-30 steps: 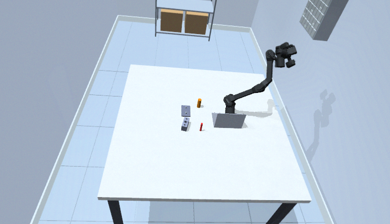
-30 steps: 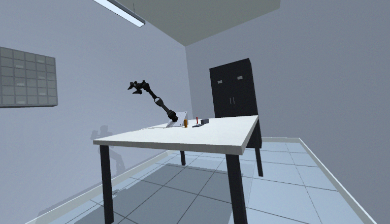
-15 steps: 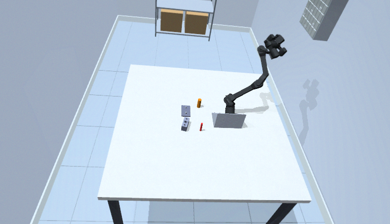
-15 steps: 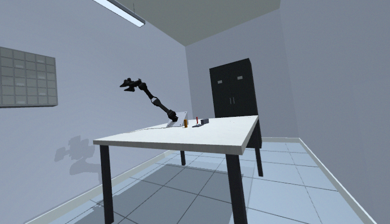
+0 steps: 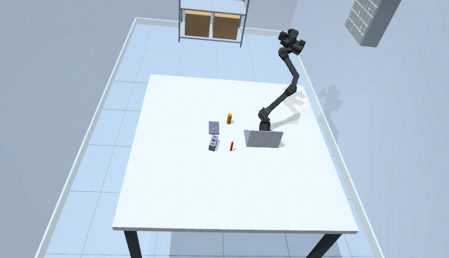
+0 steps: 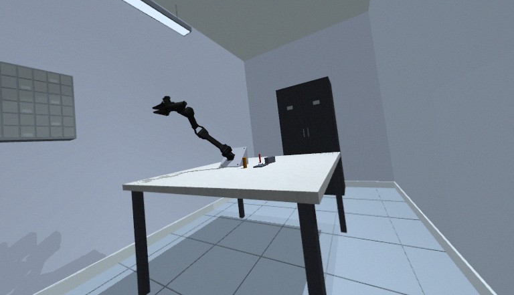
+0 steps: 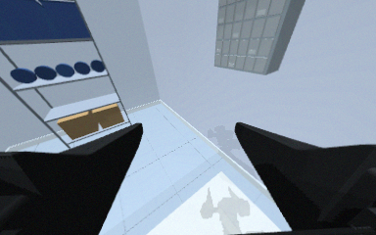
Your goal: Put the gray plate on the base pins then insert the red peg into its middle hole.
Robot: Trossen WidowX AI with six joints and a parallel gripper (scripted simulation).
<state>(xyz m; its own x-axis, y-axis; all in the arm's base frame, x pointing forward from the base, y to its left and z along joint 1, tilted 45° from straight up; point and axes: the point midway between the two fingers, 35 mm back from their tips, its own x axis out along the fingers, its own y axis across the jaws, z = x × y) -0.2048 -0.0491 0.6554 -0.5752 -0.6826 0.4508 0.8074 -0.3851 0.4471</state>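
Right now my gripper tip is 580 mm short of the flat base, 430 mm to the right of it and 480 mm above it. Also, from my gripper tip: orange cylinder: 470 mm ahead, 370 mm to the left, 450 mm below; red peg: 490 mm ahead, 630 mm to the left, 450 mm below.
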